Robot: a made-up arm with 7 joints.
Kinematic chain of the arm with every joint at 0, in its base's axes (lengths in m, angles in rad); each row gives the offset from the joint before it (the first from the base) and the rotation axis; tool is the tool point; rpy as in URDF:
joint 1: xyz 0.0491 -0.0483 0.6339 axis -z
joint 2: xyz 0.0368 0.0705 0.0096 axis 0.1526 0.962 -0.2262
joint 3: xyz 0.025 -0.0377 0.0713 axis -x
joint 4: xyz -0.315 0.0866 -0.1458 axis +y
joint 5: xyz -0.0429 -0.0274 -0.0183 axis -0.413 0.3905 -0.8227
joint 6: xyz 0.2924 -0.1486 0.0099 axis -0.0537 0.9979 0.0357
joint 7: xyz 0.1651 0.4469 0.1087 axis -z
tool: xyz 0.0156 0.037 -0.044 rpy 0 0 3.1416
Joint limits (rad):
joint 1: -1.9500..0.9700
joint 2: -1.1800..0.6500
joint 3: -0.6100..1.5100
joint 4: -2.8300..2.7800
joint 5: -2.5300..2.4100
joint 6: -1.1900..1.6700
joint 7: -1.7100..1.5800
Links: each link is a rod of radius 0.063 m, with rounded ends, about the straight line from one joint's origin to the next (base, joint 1, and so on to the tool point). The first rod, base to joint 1, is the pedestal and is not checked.
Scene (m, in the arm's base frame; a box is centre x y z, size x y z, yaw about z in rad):
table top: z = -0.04
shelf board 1: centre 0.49 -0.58 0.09 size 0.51 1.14 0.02 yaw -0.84
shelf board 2: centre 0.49 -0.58 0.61 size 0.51 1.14 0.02 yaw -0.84
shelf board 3: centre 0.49 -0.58 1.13 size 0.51 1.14 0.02 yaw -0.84
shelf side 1: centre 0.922 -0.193 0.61 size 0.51 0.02 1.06 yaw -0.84
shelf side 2: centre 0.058 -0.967 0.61 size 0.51 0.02 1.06 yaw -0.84
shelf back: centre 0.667 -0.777 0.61 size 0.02 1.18 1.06 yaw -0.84
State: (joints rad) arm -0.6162 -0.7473 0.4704 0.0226 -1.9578 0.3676 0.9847
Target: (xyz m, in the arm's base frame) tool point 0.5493 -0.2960 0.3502
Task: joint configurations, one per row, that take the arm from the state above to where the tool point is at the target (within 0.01 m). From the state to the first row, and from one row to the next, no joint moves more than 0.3 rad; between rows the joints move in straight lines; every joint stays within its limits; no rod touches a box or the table.
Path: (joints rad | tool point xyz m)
1: -0.4082 -0.5355 0.4174 -0.2262 -2.0722 0.5827 1.1038 | -0.6677 -0.1473 0.2497
2: -0.2003 -0.3237 0.3644 -0.4750 -2.1867 0.7978 1.2228 | -0.7027 -0.0590 0.2541
3: 0.0077 -0.1118 0.3114 -0.7238 -2.3011 1.0130 1.3419 | -0.6934 0.0621 0.2622
4: 0.2157 0.1000 0.2584 -0.9726 -2.4156 1.2281 1.4609 | -0.6278 0.1952 0.2750
5: 0.4237 0.3118 0.2055 -1.2214 -2.5300 1.4432 1.5800 | -0.5053 0.3108 0.2959
6: 0.2447 0.1982 0.2980 -1.4998 -2.5300 1.4886 1.4873 | -0.4190 0.0679 0.1430
7: 0.0657 0.0846 0.3906 -1.7781 -2.5300 1.5339 1.3946 | -0.2266 -0.1203 0.0777
8: -0.1133 -0.0290 0.4832 -2.0564 -2.5300 1.5793 1.3019 | 0.0120 -0.2040 0.1025
9: -0.2923 -0.1426 0.5758 -2.3347 -2.5300 1.6246 1.2092 | 0.2218 -0.1741 0.2028
10: -0.4712 -0.2562 0.6684 -2.6131 -2.5300 1.6700 1.1165 | 0.3403 -0.0628 0.3502
11: -0.4929 -0.4926 0.7586 -2.3456 -2.5300 1.6700 1.0860 | 0.4174 -0.1451 0.3370
12: -0.5145 -0.7289 0.8487 -2.0782 -2.5300 1.6700 1.0556 | 0.4894 -0.2251 0.3413
13: -0.5361 -0.9652 0.9389 -1.8108 -2.5300 1.6700 1.0251 | 0.5493 -0.2960 0.3502

